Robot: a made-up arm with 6 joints.
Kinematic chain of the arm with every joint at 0, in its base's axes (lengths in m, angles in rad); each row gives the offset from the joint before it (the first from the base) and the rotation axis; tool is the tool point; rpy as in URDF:
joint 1: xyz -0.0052 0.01 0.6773 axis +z
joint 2: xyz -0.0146 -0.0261 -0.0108 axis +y
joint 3: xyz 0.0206 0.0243 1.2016 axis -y
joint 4: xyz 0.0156 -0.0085 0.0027 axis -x
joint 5: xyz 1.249 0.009 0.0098 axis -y
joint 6: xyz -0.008 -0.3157 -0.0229 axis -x
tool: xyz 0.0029 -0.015 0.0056 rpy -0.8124 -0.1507 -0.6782
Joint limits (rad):
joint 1: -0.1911..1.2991
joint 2: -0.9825..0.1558
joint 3: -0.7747..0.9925
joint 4: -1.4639..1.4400
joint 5: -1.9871..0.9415
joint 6: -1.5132..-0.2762
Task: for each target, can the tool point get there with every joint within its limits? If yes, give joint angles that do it. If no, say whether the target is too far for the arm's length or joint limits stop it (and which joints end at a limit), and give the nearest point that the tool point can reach.
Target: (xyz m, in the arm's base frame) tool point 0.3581 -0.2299 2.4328
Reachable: yes | joints 0.2466 -0.6079 0.1189 -0.2126 -0.6833 -0.8828
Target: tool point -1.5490 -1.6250 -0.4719
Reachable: no: joint limits stop it (at a limit: joint 1, joint 2, joint 3, joint 5) | nearest point 0.6730 -0.3298 0.6997 | short by 2.826 m
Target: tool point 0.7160 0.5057 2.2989
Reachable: yes | joints 0.8601 -0.2755 0.2923 -0.7873 -0.6994 -1.3009
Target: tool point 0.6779 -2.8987 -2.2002
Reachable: no: too far | nearest point 0.7592 -0.4291 0.7224 | short by 3.827 m
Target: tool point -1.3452 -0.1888 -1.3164
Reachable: no: joint limits stop it (at a limit: joint 1, joint 2, joint 3, joint 4) | nearest point 0.2075 0.6810 0.6342 | short by 2.641 m
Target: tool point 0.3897 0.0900 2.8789
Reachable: yes | joints 1.1631 -0.3338 0.6878 0.0716 -1.2325 -0.7125
